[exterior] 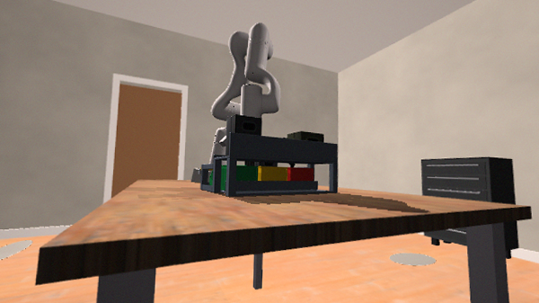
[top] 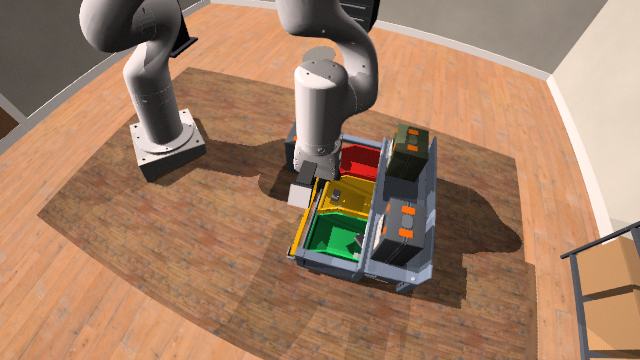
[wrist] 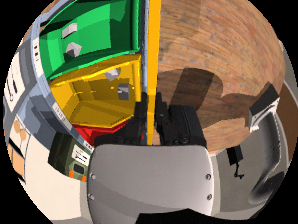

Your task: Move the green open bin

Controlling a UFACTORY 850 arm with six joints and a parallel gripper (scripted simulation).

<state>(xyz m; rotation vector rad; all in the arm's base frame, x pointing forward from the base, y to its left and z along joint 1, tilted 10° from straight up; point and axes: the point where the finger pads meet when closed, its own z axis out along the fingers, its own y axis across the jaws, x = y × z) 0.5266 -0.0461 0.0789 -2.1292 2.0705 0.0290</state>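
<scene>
My gripper is now 100 mm short of the yellow bin and 40 mm above it. Round my hand: yellow bar 20 mm below; red bin 100 mm ahead, 120 mm to the left, 40 mm below; green bin 110 mm ahead, 110 mm to the right, 40 mm below.
</scene>
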